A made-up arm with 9 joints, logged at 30 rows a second.
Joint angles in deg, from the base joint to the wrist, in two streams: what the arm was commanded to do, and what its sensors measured. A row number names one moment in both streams.
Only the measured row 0 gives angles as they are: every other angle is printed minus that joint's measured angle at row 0.
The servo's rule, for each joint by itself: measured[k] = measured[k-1] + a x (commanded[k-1-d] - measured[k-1]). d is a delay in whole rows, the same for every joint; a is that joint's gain. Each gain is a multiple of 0.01, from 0.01 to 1. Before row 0 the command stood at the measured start. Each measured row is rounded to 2 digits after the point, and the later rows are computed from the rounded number. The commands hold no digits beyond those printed.
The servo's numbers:
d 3
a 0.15 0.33 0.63 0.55 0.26 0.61 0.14 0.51 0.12
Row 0, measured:
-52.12, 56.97, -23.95, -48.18, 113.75, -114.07, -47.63, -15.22, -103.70
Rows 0 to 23, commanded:
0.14, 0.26, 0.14, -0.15, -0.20, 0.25, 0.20, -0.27, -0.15
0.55, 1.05, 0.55, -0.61, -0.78, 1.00, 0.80, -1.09, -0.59
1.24, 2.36, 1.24, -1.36, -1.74, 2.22, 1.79, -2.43, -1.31
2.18, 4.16, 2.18, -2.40, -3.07, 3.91, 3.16, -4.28, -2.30
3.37, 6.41, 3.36, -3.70, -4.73, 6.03, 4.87, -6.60, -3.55
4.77, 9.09, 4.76, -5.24, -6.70, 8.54, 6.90, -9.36, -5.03
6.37, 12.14, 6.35, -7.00, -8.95, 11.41, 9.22, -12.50, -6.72
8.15, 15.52, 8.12, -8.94, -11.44, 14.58, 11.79, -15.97, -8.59
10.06, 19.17, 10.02, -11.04, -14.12, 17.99, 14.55, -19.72, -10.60
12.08, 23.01, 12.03, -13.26, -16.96, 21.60, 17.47, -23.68, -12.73
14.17, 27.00, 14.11, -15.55, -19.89, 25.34, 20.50, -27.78, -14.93
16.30, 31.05, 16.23, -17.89, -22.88, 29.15, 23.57, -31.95, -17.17
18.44, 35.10, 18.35, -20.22, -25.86, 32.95, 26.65, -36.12, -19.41
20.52, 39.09, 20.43, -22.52, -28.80, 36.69, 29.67, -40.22, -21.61
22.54, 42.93, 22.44, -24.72, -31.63, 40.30, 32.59, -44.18, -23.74
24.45, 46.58, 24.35, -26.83, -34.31, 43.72, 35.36, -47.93, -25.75
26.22, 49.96, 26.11, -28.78, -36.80, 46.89, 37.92, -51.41, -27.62
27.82, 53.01, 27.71, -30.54, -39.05, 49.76, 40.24, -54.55, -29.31
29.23, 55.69, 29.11, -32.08, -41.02, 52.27, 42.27, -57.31, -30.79
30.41, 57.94, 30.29, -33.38, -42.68, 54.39, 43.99, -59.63, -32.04
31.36, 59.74, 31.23, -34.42, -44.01, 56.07, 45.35, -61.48, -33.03
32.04, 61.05, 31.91, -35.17, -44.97, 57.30, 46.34, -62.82, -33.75
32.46, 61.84, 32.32, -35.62, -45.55, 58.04, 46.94, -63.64, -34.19
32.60, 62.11, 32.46, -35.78, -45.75, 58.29, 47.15, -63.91, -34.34
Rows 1 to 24, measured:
0.00, 0.00, 0.00, 0.00, 0.00, 0.00, 0.00, 0.00, 0.00
0.00, 0.00, 0.00, 0.00, 0.00, 0.00, 0.00, 0.00, 0.00
0.00, 0.00, 0.00, 0.00, 0.00, 0.00, 0.00, 0.00, 0.00
0.02, 0.09, 0.09, -0.08, -0.05, 0.15, 0.03, -0.14, -0.02
0.10, 0.41, 0.38, -0.37, -0.24, 0.67, 0.14, -0.62, -0.09
0.27, 1.05, 0.92, -0.91, -0.63, 1.62, 0.37, -1.54, -0.24
0.56, 2.08, 1.71, -1.73, -1.26, 3.02, 0.76, -2.94, -0.49
0.98, 3.51, 2.75, -2.81, -2.16, 4.86, 1.34, -4.81, -0.86
1.55, 5.35, 4.02, -4.15, -3.34, 7.10, 2.12, -7.13, -1.36
2.27, 7.59, 5.49, -5.72, -4.80, 9.73, 3.11, -9.87, -2.00
3.15, 10.21, 7.15, -7.49, -6.53, 12.69, 4.33, -12.98, -2.79
4.19, 13.17, 8.96, -9.44, -8.50, 15.92, 5.76, -16.42, -3.73
5.37, 16.42, 10.89, -11.54, -10.70, 19.38, 7.40, -20.12, -4.81
6.69, 19.91, 12.92, -13.75, -13.09, 23.02, 9.23, -24.03, -6.02
8.13, 23.59, 15.01, -16.03, -15.64, 26.76, 11.24, -28.07, -7.36
9.68, 27.39, 17.11, -18.33, -18.30, 30.54, 13.40, -32.18, -8.81
11.31, 31.25, 19.20, -20.63, -21.03, 34.29, 15.68, -36.28, -10.35
12.99, 35.10, 21.24, -22.88, -23.79, 37.96, 18.05, -40.31, -11.96
14.71, 38.89, 23.20, -25.05, -26.53, 41.47, 20.47, -44.20, -13.61
16.44, 42.54, 25.03, -27.10, -29.20, 44.78, 22.91, -47.88, -15.29
18.15, 46.00, 26.72, -28.99, -31.76, 47.82, 25.34, -51.28, -16.97
19.81, 49.20, 28.23, -30.69, -34.17, 50.53, 27.71, -54.36, -18.63
21.40, 52.08, 29.53, -32.17, -36.38, 52.88, 29.99, -57.05, -20.24
22.89, 54.61, 30.60, -33.41, -38.36, 54.83, 32.14, -59.31, -21.77

